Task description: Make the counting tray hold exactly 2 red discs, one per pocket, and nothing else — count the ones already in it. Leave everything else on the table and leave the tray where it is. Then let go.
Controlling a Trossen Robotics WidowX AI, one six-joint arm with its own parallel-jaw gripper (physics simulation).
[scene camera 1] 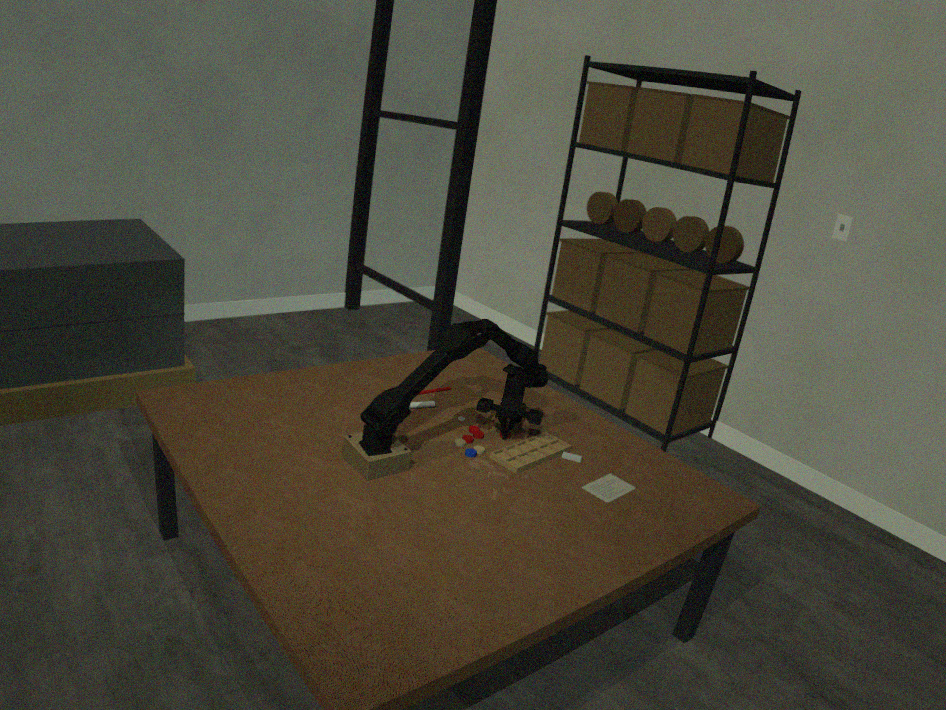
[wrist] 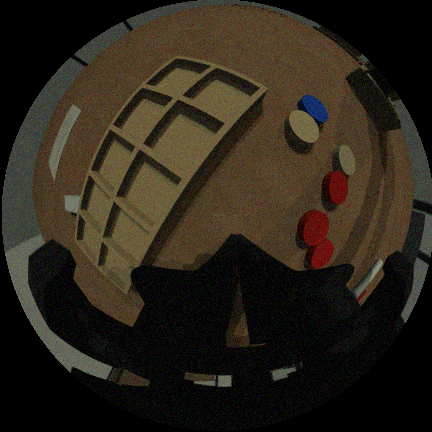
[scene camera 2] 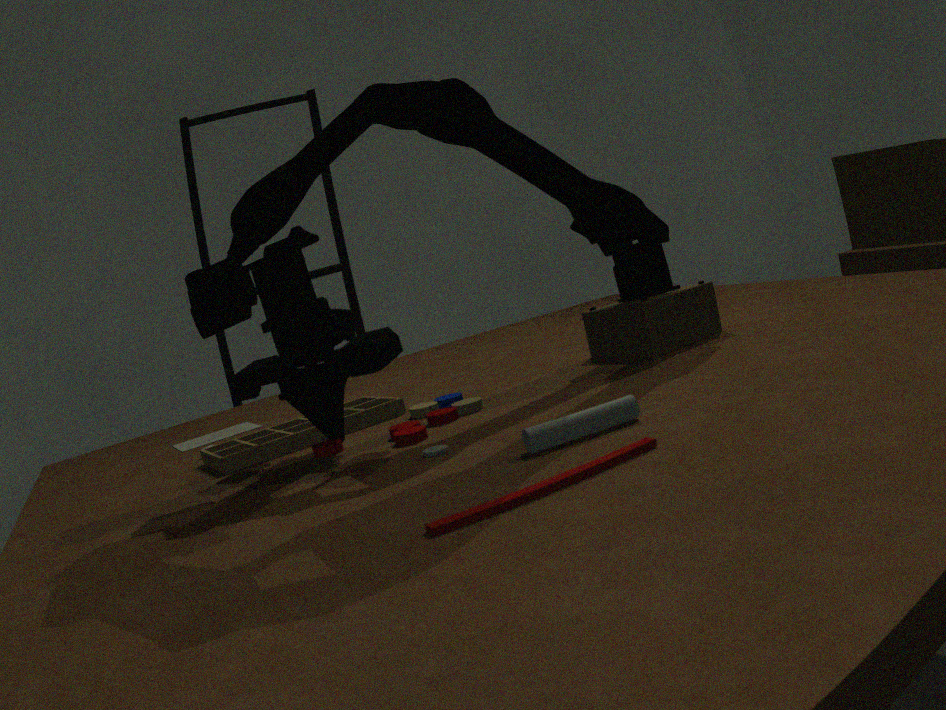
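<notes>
The pale wooden counting tray (scene camera 1: 534,450) (scene camera 2: 259,449) (wrist: 175,132) lies flat; the pockets that show in the wrist view look empty, its near end partly hidden by a finger. My gripper (scene camera 1: 505,433) (scene camera 2: 336,436) (wrist: 234,238) is shut with nothing between its fingers, pointing down beside the tray's long side. A red disc (scene camera 2: 327,448) is right at the fingertips in scene camera 2, mostly hidden in the wrist view. Three more red discs, one (scene camera 2: 442,416) (wrist: 335,188), another (wrist: 313,228) and a third (wrist: 321,254), lie off the tray; the last two are close together.
A blue disc (scene camera 1: 470,452) (scene camera 2: 449,398) (wrist: 314,108) and two cream discs (wrist: 304,126) (wrist: 345,160) lie near the red ones. A small pale disc (scene camera 2: 435,450), a grey cylinder (scene camera 2: 580,424) and a red stick (scene camera 2: 542,486) lie behind. A paper card (scene camera 1: 608,487) and white block (scene camera 1: 571,457) lie beyond the tray.
</notes>
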